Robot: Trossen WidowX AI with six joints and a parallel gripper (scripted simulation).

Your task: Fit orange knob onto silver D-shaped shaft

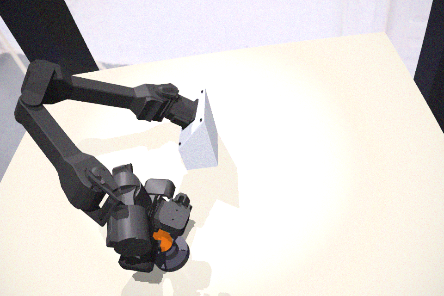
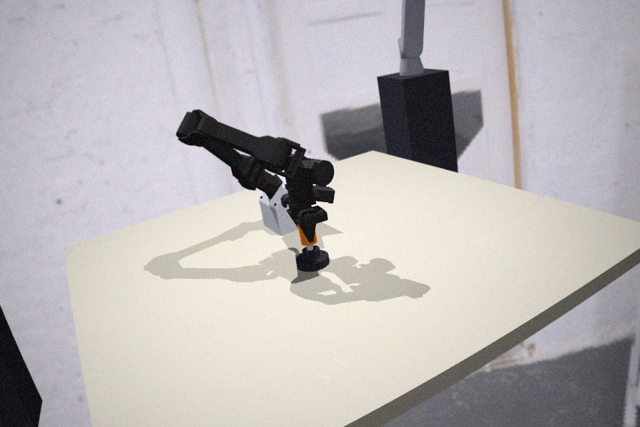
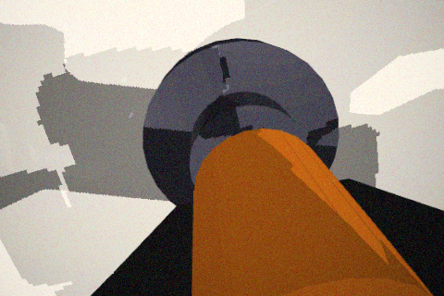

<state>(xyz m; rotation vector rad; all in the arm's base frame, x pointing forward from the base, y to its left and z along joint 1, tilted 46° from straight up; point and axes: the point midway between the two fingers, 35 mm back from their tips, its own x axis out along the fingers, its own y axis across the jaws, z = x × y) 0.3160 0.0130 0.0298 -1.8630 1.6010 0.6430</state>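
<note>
Right now the orange knob is 30 mm above my gripper tip. The rest, counted from my gripper tip: dark round pedestal (40 mm below).
</note>
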